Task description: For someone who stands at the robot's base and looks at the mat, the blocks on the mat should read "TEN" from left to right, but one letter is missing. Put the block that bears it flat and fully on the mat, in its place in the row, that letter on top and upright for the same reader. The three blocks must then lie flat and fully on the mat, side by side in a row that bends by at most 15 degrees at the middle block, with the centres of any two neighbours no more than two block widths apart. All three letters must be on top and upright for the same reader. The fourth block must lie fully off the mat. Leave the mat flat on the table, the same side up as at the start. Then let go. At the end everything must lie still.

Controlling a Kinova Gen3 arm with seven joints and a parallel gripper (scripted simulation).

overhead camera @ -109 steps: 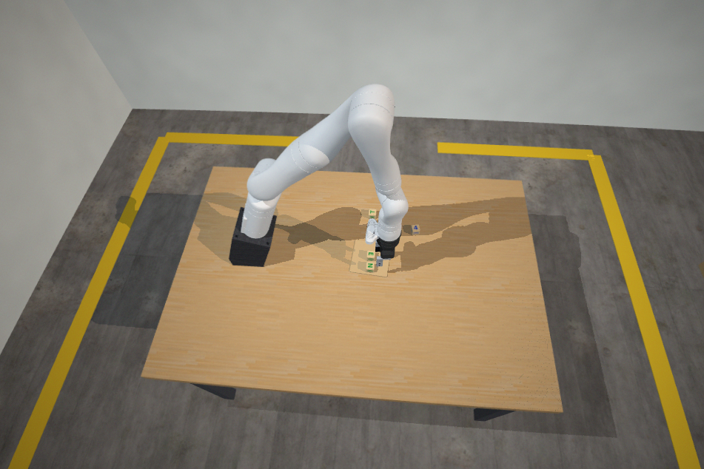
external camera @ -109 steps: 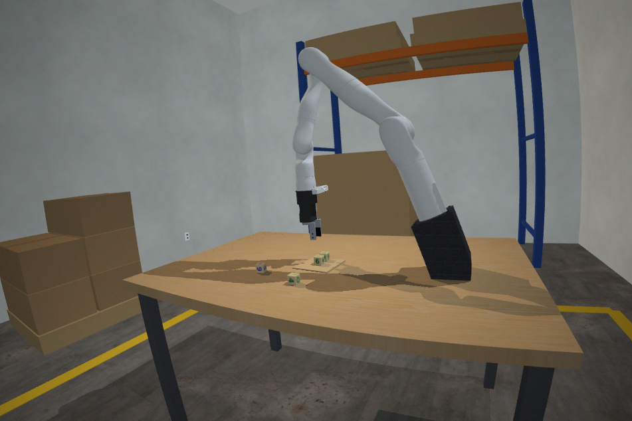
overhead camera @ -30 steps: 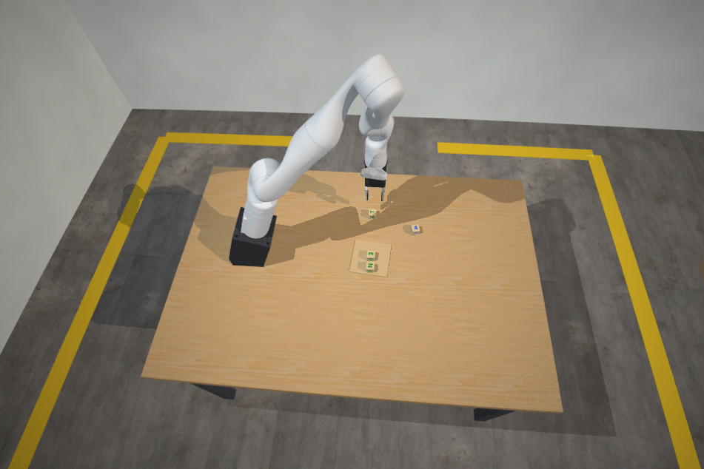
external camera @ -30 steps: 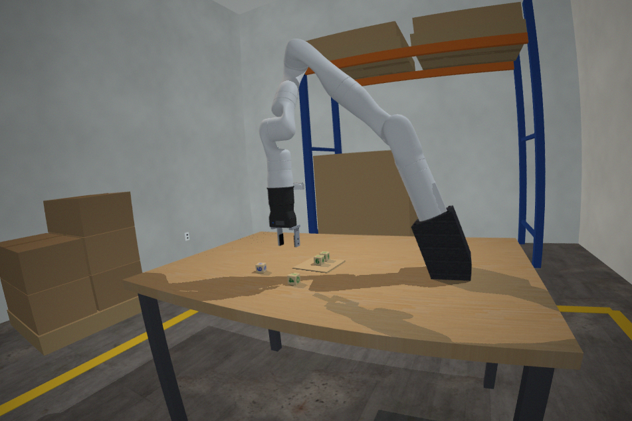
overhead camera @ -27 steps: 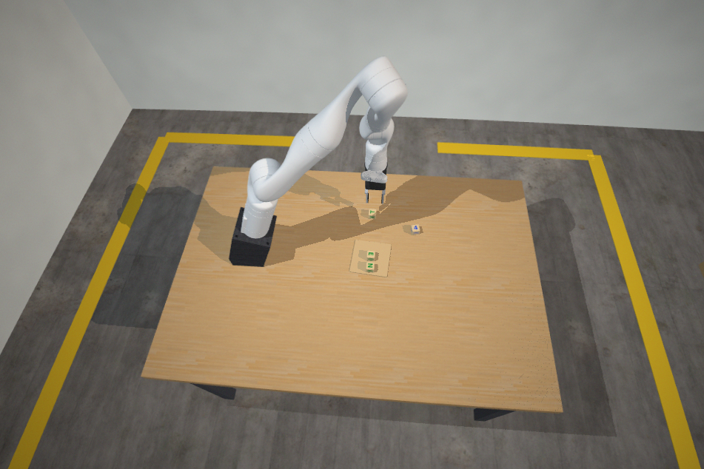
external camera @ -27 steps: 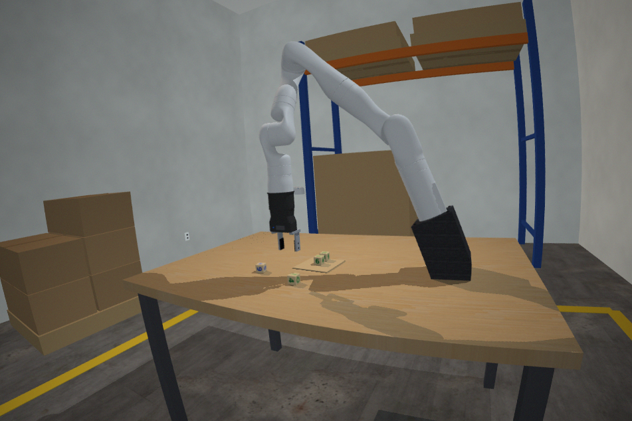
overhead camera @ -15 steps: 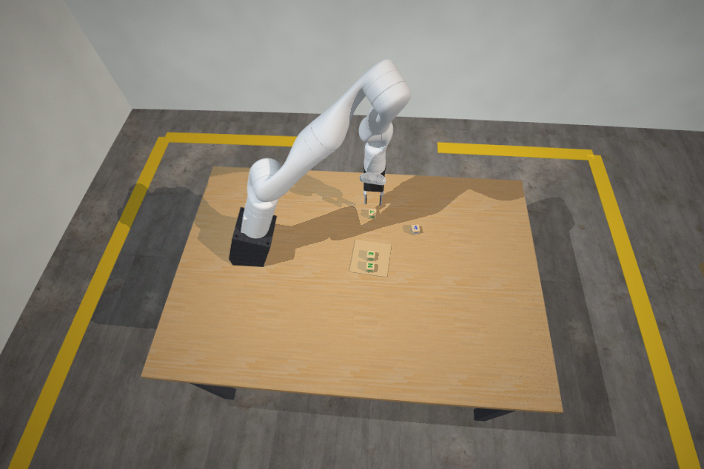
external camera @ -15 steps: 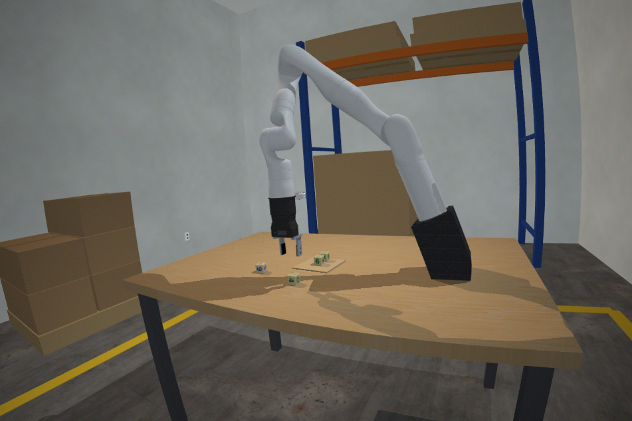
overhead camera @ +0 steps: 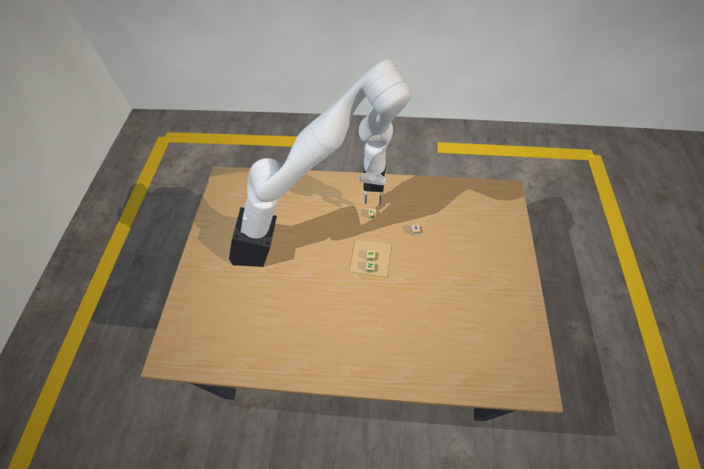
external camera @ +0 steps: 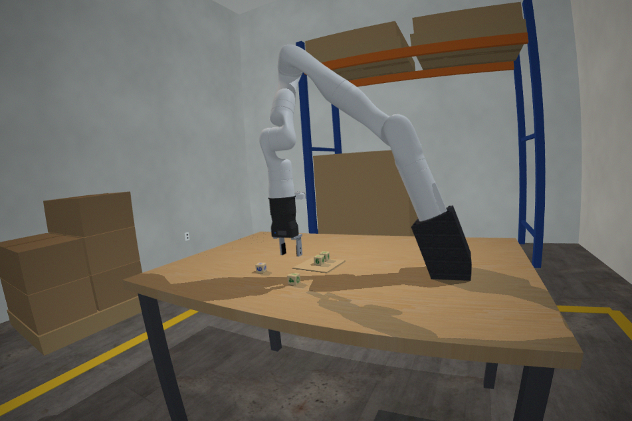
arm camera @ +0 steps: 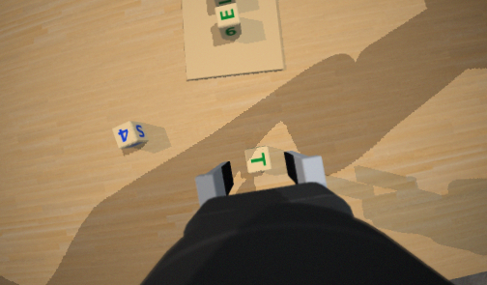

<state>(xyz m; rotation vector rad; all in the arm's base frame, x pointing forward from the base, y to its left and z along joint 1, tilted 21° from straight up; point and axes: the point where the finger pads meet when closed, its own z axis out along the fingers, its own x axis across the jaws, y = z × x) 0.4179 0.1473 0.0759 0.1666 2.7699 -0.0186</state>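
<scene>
Now: hand 100 mm above the T block. The rest, counted from my hand: mat 190 mm to the right, 110 mm below, 20 mm behind; E block 190 mm to the right, 90 mm below, 20 mm behind.
</scene>
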